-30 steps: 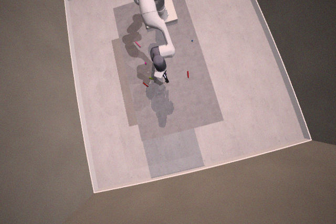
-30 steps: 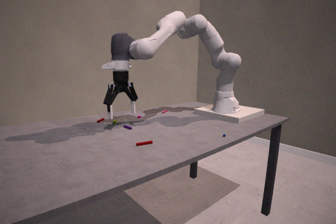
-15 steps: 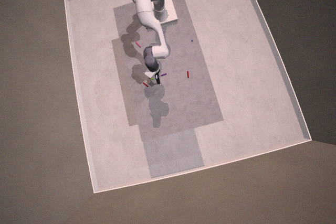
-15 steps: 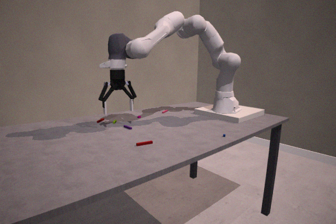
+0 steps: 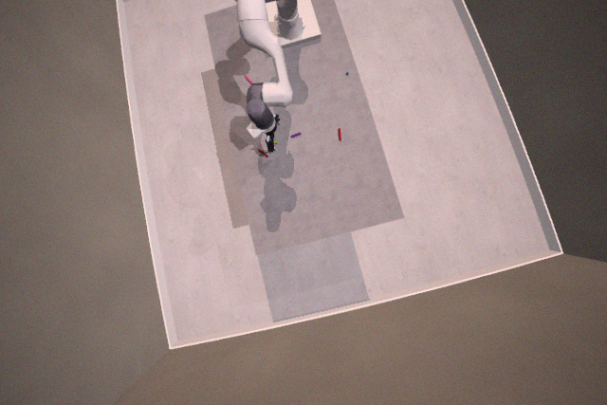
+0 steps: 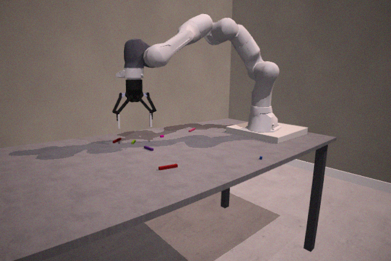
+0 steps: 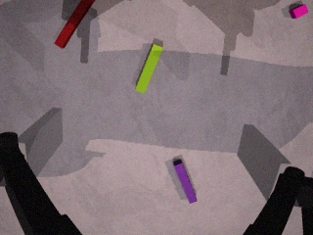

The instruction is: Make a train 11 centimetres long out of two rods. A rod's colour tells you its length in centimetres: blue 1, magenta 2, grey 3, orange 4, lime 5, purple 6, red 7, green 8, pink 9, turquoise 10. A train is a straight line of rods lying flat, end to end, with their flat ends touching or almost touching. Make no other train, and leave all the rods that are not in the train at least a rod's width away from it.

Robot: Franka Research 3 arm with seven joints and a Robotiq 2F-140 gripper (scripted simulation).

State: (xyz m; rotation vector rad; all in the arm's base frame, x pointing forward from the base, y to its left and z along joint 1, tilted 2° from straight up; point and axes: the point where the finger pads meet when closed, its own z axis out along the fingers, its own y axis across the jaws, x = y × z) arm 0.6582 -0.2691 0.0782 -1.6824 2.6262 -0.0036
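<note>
Right now my hand is 1 cm past the lime rod, 4 cm to the left of it and 9 cm above it. The rest, counted from my hand: red rod: 7 cm ahead, 35 cm to the left, 9 cm below; then magenta rod: 19 cm behind, 5 cm to the right, 9 cm below; then purple rod: 1 cm behind, 11 cm to the left, 9 cm below.
</note>
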